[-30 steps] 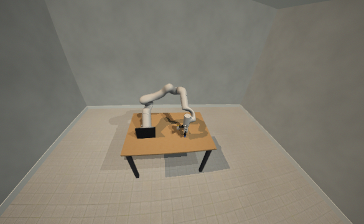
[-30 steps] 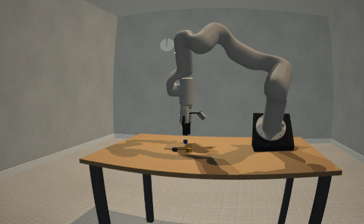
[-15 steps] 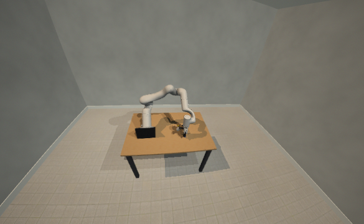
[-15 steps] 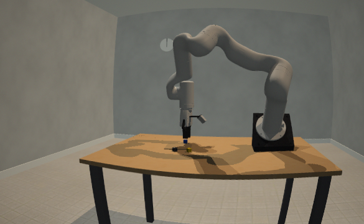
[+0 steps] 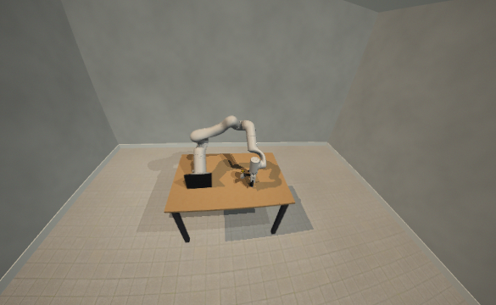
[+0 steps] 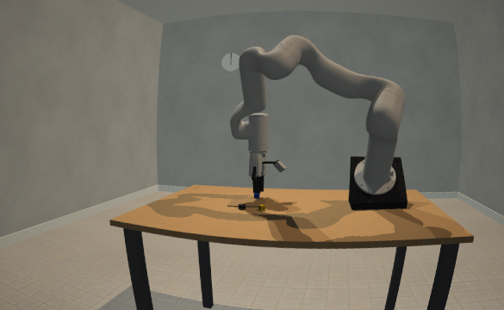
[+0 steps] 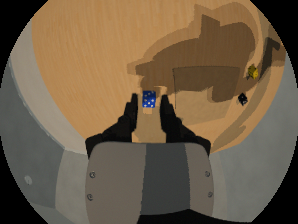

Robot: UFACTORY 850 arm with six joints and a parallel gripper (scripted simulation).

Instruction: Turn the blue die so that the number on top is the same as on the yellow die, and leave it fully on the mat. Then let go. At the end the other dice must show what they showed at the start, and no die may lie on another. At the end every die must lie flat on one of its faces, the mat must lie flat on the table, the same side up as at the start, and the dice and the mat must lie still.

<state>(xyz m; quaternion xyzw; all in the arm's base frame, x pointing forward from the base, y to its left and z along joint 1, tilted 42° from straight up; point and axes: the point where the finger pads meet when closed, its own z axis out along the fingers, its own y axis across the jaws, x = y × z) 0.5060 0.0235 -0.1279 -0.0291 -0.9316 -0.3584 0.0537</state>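
The blue die is 1 cm ahead of my hand and 4 cm below it. Round my hand: yellow die (7 cm behind, 22 cm to the left, 4 cm below); black die (22 cm to the left, 4 cm below); tan mat (2 cm ahead, 12 cm to the left, 4 cm below).
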